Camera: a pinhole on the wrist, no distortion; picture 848 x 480 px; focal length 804.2 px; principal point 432.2 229.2 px. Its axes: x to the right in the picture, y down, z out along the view. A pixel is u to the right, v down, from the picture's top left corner.
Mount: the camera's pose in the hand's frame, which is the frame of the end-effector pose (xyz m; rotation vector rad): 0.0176 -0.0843 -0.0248 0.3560 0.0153 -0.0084
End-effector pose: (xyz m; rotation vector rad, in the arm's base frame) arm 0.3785 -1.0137 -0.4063 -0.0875 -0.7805 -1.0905
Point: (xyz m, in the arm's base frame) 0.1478 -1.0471 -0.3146
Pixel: 461.8 162.8
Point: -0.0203 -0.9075 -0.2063
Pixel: 297.6 275.3
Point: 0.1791 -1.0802 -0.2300
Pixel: 740.1 319.5
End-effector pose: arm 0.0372 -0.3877 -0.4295 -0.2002 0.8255 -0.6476
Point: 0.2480 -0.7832 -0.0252
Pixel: 535.1 71.4
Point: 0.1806 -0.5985 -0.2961
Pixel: 743.3 283.1
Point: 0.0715 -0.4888 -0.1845
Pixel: 111.4 235.5
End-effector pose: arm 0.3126 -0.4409 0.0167 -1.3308 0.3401 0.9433
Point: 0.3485 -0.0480 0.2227
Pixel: 441.3 332.8
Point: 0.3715 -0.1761 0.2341
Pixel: 343.2 219.9
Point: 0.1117 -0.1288 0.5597
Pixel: outside the picture
